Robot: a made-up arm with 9 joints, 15 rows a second.
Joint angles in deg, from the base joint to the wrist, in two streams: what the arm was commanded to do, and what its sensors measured. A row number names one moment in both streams.
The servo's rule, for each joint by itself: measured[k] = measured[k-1] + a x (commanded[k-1-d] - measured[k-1]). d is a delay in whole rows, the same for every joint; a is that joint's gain. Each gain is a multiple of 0.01, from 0.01 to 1. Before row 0 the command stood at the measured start. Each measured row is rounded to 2 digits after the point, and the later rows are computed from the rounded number. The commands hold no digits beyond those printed.
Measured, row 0: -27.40, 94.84, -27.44, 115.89, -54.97, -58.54, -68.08, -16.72, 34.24
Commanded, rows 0 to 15: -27.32, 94.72, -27.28, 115.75, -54.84, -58.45, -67.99, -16.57, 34.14; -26.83, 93.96, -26.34, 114.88, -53.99, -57.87, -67.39, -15.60, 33.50; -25.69, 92.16, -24.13, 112.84, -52.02, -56.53, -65.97, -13.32, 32.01; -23.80, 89.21, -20.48, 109.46, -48.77, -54.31, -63.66, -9.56, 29.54; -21.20, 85.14, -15.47, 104.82, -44.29, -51.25, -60.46, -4.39, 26.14; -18.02, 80.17, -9.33, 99.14, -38.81, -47.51, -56.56, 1.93, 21.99; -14.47, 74.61, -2.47, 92.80, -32.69, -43.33, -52.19, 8.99, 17.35; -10.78, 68.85, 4.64, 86.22, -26.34, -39.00, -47.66, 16.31, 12.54; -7.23, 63.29, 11.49, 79.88, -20.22, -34.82, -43.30, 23.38, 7.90; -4.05, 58.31, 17.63, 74.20, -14.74, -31.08, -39.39, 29.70, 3.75; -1.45, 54.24, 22.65, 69.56, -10.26, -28.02, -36.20, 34.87, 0.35; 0.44, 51.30, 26.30, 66.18, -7.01, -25.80, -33.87, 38.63, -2.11; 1.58, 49.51, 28.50, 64.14, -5.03, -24.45, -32.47, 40.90, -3.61; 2.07, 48.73, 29.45, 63.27, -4.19, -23.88, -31.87, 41.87, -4.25; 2.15, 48.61, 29.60, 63.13, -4.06, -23.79, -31.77, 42.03, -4.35; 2.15, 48.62, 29.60, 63.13, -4.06, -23.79, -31.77, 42.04, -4.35
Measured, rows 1 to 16: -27.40, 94.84, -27.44, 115.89, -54.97, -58.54, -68.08, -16.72, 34.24; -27.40, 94.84, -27.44, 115.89, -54.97, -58.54, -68.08, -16.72, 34.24; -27.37, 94.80, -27.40, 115.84, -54.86, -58.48, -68.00, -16.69, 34.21; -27.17, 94.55, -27.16, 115.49, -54.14, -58.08, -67.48, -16.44, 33.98; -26.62, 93.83, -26.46, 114.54, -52.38, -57.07, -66.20, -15.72, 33.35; -25.58, 92.44, -25.08, 112.71, -49.38, -55.28, -64.04, -14.30, 32.13; -23.96, 90.25, -22.87, 109.87, -45.16, -52.66, -61.00, -12.02, 30.21; -21.76, 87.23, -19.76, 106.01, -39.89, -49.31, -57.23, -8.81, 27.58; -19.06, 83.44, -15.78, 101.25, -33.91, -45.42, -52.95, -4.72, 24.31; -16.00, 79.06, -11.08, 95.84, -27.63, -41.25, -48.45, 0.12, 20.54; -12.76, 74.33, -5.89, 90.09, -21.48, -37.07, -44.07, 5.47, 16.50; -9.54, 69.52, -0.48, 84.37, -15.89, -33.18, -40.09, 11.04, 12.42; -6.55, 64.94, 4.84, 79.04, -11.22, -29.83, -36.78, 16.52, 8.56; -3.96, 60.85, 9.78, 74.41, -7.73, -27.21, -34.31, 21.61, 5.15; -1.91, 57.45, 14.09, 70.71, -5.49, -25.42, -32.75, 26.05, 2.35; -0.44, 54.83, 17.62, 68.03, -4.41, -24.42, -32.00, 29.69, 0.24
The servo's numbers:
d 2
a 0.37 0.30 0.23 0.36 0.83 0.65 0.85 0.23 0.32

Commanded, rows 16 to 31: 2.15, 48.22, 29.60, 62.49, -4.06, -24.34, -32.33, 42.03, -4.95; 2.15, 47.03, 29.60, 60.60, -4.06, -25.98, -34.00, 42.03, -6.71; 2.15, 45.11, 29.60, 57.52, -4.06, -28.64, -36.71, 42.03, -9.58; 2.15, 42.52, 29.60, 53.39, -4.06, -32.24, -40.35, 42.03, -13.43; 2.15, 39.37, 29.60, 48.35, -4.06, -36.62, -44.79, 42.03, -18.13; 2.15, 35.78, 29.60, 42.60, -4.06, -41.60, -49.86, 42.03, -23.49; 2.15, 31.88, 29.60, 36.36, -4.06, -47.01, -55.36, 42.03, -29.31; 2.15, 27.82, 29.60, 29.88, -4.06, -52.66, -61.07, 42.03, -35.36; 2.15, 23.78, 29.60, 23.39, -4.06, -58.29, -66.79, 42.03, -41.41; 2.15, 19.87, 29.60, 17.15, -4.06, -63.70, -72.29, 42.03, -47.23; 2.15, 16.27, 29.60, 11.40, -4.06, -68.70, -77.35, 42.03, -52.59; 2.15, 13.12, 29.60, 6.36, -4.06, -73.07, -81.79, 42.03, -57.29; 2.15, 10.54, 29.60, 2.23, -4.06, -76.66, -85.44, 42.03, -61.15; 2.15, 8.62, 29.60, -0.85, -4.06, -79.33, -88.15, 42.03, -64.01; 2.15, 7.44, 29.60, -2.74, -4.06, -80.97, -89.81, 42.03, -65.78; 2.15, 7.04, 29.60, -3.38, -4.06, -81.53, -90.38, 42.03, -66.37
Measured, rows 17 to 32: 0.52, 52.96, 20.38, 66.27, -4.12, -24.01, -31.80, 32.53, -1.23; 1.12, 51.66, 22.50, 65.14, -4.07, -23.87, -31.77, 34.72, -2.23; 1.50, 50.63, 24.13, 64.19, -4.06, -24.18, -32.25, 36.40, -3.10; 1.74, 49.55, 25.39, 62.90, -4.06, -25.35, -33.74, 37.69, -4.26; 1.89, 48.22, 26.36, 60.96, -4.06, -27.49, -36.26, 38.69, -5.96; 1.99, 46.51, 27.11, 58.23, -4.06, -30.58, -39.74, 39.46, -8.35; 2.05, 44.37, 27.68, 54.67, -4.06, -34.51, -44.03, 40.05, -11.48; 2.09, 41.79, 28.12, 50.32, -4.06, -39.12, -48.99, 40.51, -15.32; 2.11, 38.82, 28.46, 45.29, -4.06, -44.25, -54.40, 40.86, -19.80; 2.12, 35.52, 28.72, 39.74, -4.06, -49.72, -60.07, 41.13, -24.78; 2.13, 32.00, 28.92, 33.85, -4.06, -55.29, -65.78, 41.34, -30.10; 2.14, 28.36, 29.08, 27.84, -4.06, -60.76, -71.31, 41.50, -35.58; 2.14, 24.73, 29.20, 21.92, -4.06, -65.92, -76.44, 41.62, -41.02; 2.14, 21.25, 29.29, 16.32, -4.06, -70.57, -80.99, 41.71, -46.23; 2.14, 18.04, 29.36, 11.25, -4.06, -74.53, -84.77, 41.78, -51.00; 2.14, 15.21, 29.42, 6.89, -4.06, -77.65, -87.64, 41.84, -55.16
